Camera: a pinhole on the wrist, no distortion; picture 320 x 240 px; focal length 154.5 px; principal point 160.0 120.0 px. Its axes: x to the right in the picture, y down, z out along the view. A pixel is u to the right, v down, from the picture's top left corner.
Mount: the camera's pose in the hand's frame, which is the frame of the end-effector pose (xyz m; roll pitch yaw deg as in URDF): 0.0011 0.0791 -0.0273 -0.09 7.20 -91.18
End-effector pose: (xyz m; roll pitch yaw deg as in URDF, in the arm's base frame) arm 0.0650 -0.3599 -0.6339 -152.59 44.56 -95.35
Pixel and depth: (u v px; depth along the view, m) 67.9 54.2 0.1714
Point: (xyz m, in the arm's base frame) 0.0131 -0.1555 -0.7359
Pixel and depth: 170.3 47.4 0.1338
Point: 0.0763 -0.2334 -0.6744
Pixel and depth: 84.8 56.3 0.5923
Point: 0.1365 0.2729 -0.9416
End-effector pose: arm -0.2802 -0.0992 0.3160 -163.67 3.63 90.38
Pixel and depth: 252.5 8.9 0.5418
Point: -0.7000 -0.5200 -0.0243
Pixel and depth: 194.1 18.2 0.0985
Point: -0.2542 -0.1682 0.2421
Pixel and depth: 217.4 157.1 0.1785
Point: -0.3297 -0.0656 0.1807
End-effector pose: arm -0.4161 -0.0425 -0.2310 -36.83 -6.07 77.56
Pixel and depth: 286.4 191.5 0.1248
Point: -0.4245 0.0072 -0.1352
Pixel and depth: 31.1 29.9 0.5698
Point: -1.2193 -0.2135 -0.0787
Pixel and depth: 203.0 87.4 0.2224
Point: -0.5312 -0.0820 -0.0827
